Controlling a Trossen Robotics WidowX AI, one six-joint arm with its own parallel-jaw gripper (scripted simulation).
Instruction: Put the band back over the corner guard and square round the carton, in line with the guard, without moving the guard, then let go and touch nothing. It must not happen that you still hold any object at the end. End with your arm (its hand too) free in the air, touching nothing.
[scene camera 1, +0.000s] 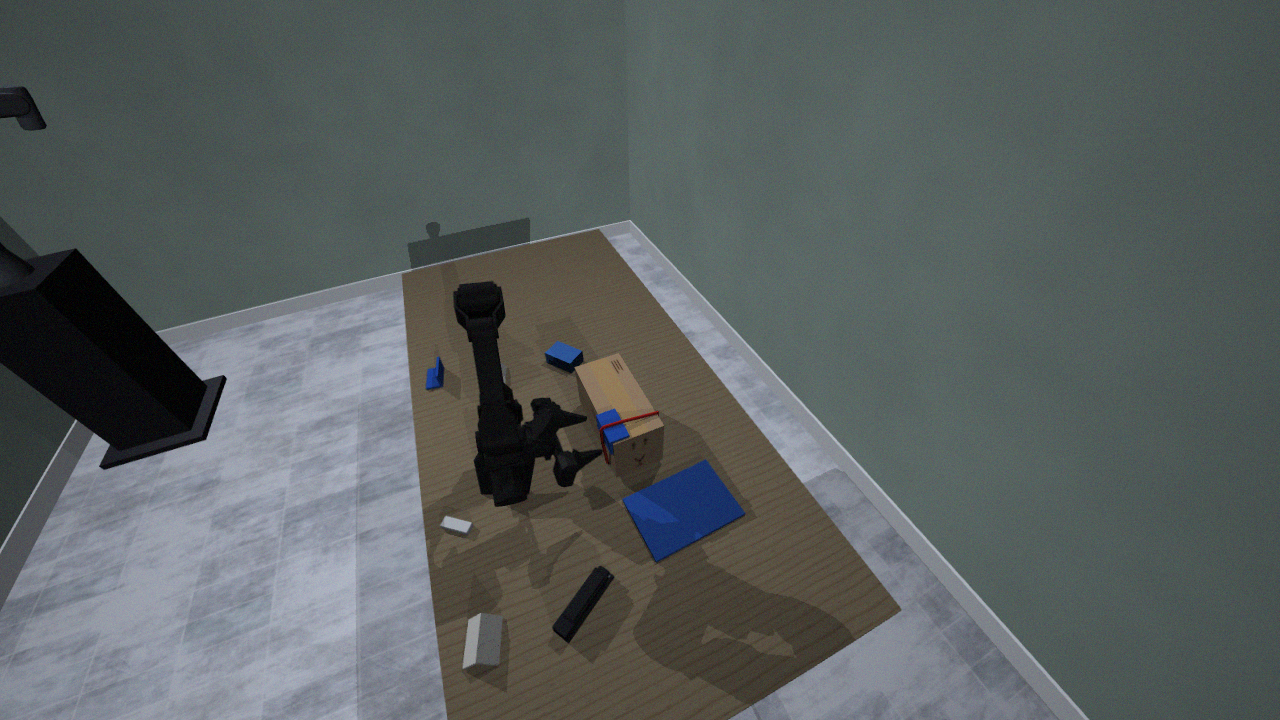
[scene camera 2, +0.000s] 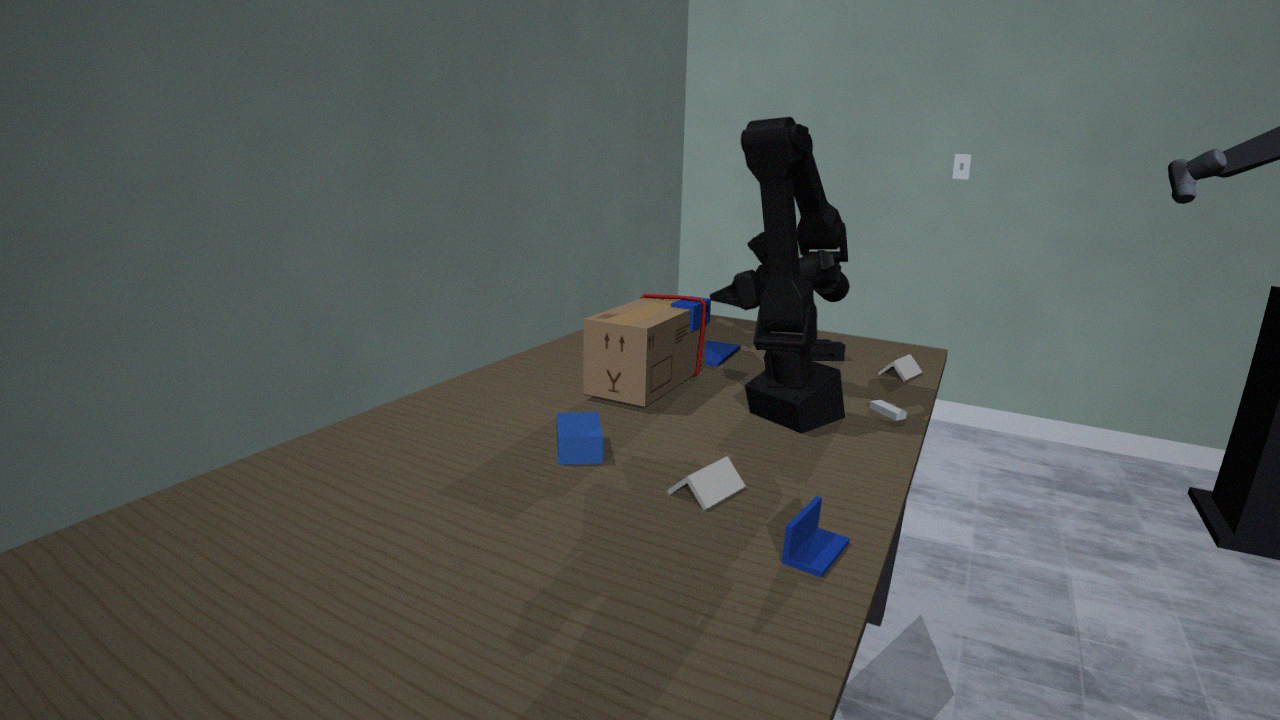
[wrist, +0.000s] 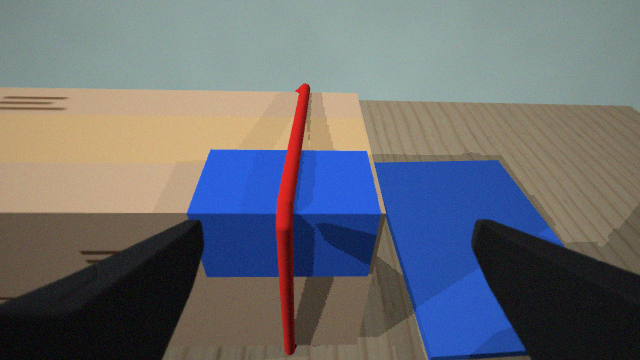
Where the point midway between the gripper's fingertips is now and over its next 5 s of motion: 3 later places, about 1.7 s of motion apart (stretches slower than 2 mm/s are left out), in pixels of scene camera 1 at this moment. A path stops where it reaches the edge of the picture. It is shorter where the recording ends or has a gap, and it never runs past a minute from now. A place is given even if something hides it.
My gripper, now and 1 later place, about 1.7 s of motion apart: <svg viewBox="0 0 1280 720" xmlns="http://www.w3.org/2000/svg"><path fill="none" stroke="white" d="M594 434L623 394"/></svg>
